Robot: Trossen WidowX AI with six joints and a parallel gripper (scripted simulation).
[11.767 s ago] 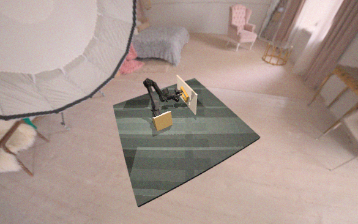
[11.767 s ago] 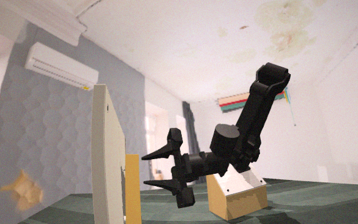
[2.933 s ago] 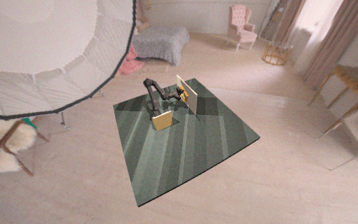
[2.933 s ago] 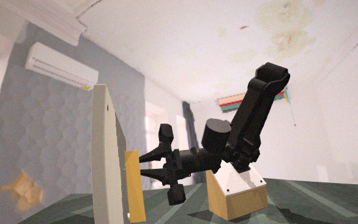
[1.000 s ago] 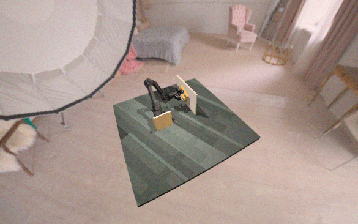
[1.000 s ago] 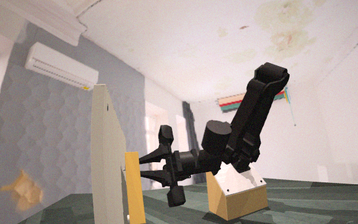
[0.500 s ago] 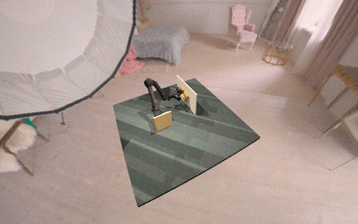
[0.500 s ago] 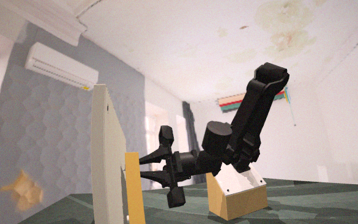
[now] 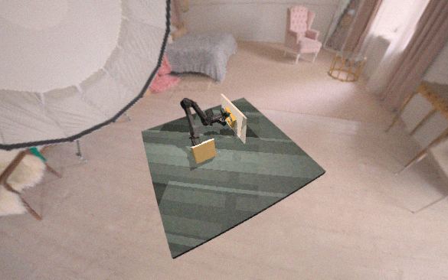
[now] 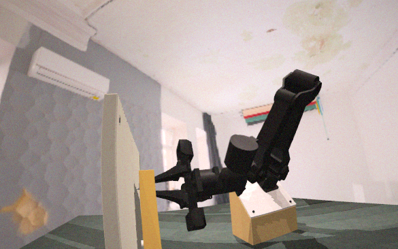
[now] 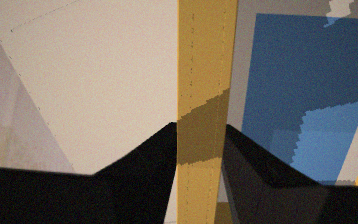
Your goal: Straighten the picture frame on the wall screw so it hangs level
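Now: the picture frame 10 mm ahead of my gripper tip, 10 mm to the left of it and 50 mm below it. The rest, counted from my gripper tip: wall panel 20 mm ahead, 60 mm below.
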